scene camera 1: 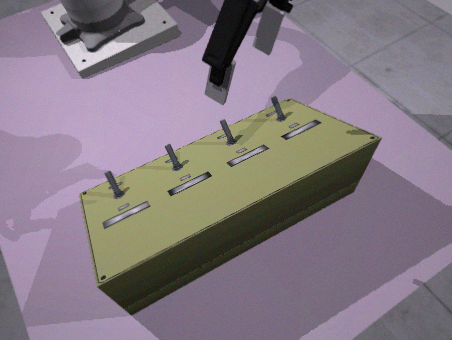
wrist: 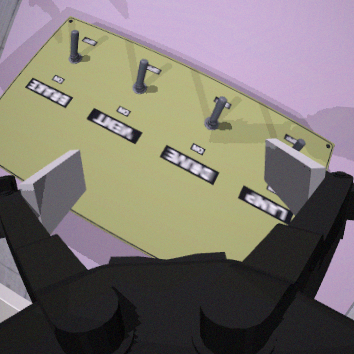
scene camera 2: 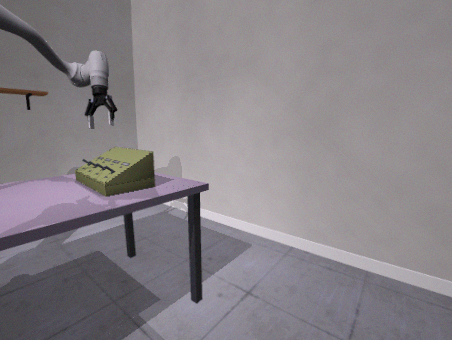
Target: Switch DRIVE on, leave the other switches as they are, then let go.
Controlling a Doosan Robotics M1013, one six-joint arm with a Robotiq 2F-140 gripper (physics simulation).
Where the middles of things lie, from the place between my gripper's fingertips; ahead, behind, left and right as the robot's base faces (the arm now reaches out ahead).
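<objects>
Relative to the yellow-green switch box (scene camera 1: 168,225), my gripper is 2 cm short of it, 6 cm to the left of it and 23 cm above it.
</objects>
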